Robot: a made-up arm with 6 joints. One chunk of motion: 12 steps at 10 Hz.
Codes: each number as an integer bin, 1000 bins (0 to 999) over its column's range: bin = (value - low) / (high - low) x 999, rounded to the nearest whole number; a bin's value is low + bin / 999 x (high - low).
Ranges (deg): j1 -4..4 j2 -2..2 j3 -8..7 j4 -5..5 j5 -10..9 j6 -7..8
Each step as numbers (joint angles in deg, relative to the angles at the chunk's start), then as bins.
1 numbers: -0.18 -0.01 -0.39 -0.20 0.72 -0.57
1 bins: 477 497 507 480 564 428
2 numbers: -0.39 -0.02 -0.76 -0.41 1.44 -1.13
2 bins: 451 495 482 459 602 391
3 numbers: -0.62 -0.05 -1.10 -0.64 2.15 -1.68
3 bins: 422 487 460 436 639 354
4 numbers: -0.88 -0.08 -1.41 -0.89 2.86 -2.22
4 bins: 390 480 439 411 676 318
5 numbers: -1.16 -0.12 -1.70 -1.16 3.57 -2.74
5 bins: 355 470 420 384 713 284
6 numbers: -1.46 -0.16 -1.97 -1.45 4.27 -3.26
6 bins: 317 460 402 355 750 249
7 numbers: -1.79 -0.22 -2.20 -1.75 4.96 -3.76
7 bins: 276 445 386 325 787 216
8 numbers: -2.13 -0.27 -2.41 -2.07 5.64 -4.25
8 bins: 234 432 372 293 822 183
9 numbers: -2.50 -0.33 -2.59 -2.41 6.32 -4.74
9 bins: 187 417 360 259 858 151
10 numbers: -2.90 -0.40 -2.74 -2.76 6.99 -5.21
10 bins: 137 400 350 224 893 119
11 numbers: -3.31 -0.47 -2.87 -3.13 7.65 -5.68
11 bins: 86 382 342 187 928 88
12 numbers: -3.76 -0.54 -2.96 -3.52 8.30 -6.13
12 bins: 30 365 336 148 962 58
